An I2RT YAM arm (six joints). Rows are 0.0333 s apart.
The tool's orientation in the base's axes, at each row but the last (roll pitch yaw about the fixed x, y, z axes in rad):
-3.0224, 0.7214, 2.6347
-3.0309, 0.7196, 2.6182
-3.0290, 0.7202, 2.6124
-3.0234, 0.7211, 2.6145
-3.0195, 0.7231, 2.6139
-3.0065, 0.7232, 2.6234
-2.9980, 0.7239, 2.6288
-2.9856, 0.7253, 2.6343
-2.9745, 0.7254, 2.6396
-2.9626, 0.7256, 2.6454
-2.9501, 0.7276, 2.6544
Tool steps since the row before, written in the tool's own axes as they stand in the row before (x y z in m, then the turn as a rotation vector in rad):
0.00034, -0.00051, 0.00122, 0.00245, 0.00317, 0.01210
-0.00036, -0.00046, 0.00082, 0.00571, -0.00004, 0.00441
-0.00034, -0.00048, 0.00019, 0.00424, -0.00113, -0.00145
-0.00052, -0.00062, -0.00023, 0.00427, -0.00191, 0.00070
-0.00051, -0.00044, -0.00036, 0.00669, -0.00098, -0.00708
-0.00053, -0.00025, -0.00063, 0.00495, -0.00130, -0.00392
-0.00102, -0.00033, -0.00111, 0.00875, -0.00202, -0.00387
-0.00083, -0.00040, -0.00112, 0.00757, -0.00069, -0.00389
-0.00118, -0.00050, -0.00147, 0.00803, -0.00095, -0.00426
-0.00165, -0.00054, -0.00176, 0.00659, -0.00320, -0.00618
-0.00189, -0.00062, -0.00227, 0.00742, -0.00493, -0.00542
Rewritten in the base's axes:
0.00012, -0.00081, -0.00109, 0.00638, -0.00159, -0.01092
0.00040, -0.00086, -0.00034, -0.00148, 0.00025, -0.00706
0.00005, -0.00060, 0.00012, -0.00413, 0.00130, -0.00162
-0.00013, -0.00061, 0.00057, -0.00350, -0.00025, -0.00317
-0.00010, -0.00040, 0.00065, -0.00847, 0.00481, 0.00093
-0.00011, -0.00012, 0.00084, -0.00593, 0.00251, -0.00023
-0.00008, -0.00015, 0.00153, -0.00880, 0.00330, -0.00271
-0.00024, -0.00012, 0.00143, -0.00728, 0.00396, -0.00207
-0.00024, -0.00015, 0.00193, -0.00791, 0.00408, -0.00207
-0.00009, -0.00020, 0.00246, -0.00919, 0.00265, 0.00060
-0.00021, -0.00009, 0.00301, -0.01036, 0.00118, -0.00026

